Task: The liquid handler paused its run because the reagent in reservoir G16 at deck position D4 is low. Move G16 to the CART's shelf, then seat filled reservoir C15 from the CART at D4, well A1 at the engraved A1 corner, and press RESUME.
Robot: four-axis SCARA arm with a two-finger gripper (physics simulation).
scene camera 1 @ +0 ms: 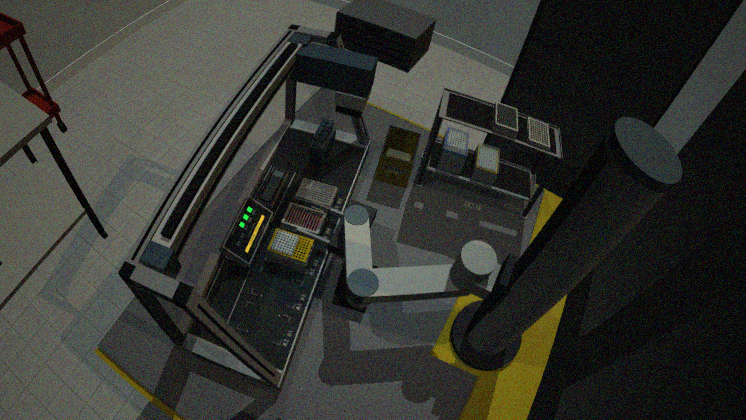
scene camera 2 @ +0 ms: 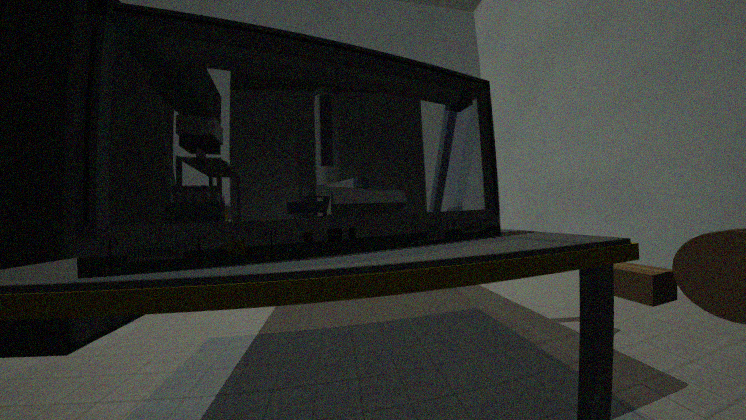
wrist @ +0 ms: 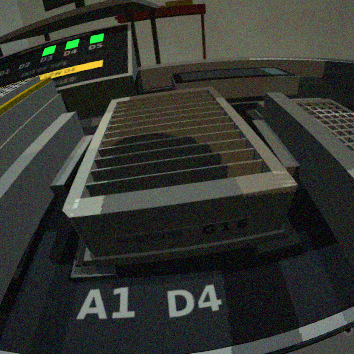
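Where they show: gripper, fingertip midpoint: [scene camera 1: 304, 216] [scene camera 2: 313, 215] [wrist: 169, 115]; arm's base, origin of the base link: [scene camera 1: 486, 336].
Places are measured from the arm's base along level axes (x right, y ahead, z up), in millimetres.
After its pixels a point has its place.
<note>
Reservoir G16 [scene camera 1: 304, 218] @[x 31, y 694, z 94 mm] [wrist: 180, 215] @[x 41, y 633, z 96 mm], a pale open tray with cross ribs, sits level in its nest at D4, behind the engraved "A1 D4". My gripper [wrist: 169, 115] @[x 30, y 694, z 106 mm] is closed in on it, with one pad against each long side; the outer fingertips are hidden in scene camera 1. The cart [scene camera 1: 469, 109] @[x 532, y 384, z 363 mm] carries two pale gridded trays, one [scene camera 1: 506, 117] @[x 548, y 258, z 392 mm] near its middle and one [scene camera 1: 538, 131] @[x 586, y 135, z 377 mm] near its right end, on the upper shelf. C15's label cannot be read. The control panel [scene camera 1: 247, 229] @[x -127, y 804, z 140 mm] [wrist: 100, 55] @[x -55, y 807, z 133 mm] shows green lights and a yellow low-D4 bar. RESUME cannot be made out.
A yellow-rimmed tip box [scene camera 1: 290, 245] @[x -98, y 663, z 136 mm] and a pale well plate [scene camera 1: 316, 192] @[x 145, y 719, z 85 mm] [wrist: 332, 120] @[x 152, y 738, z 84 mm] flank D4. Blue-rimmed [scene camera 1: 455, 143] @[x 510, y 387, z 210 mm] and yellow-rimmed [scene camera 1: 487, 159] @[x 547, y 259, z 177 mm] boxes stand on the cart's lower shelf. The handler's frame [scene camera 1: 289, 99] @[x 347, y 972, z 233 mm] and a dark rack [scene camera 1: 323, 136] @[x 286, y 785, z 194 mm] rise around the deck.
</note>
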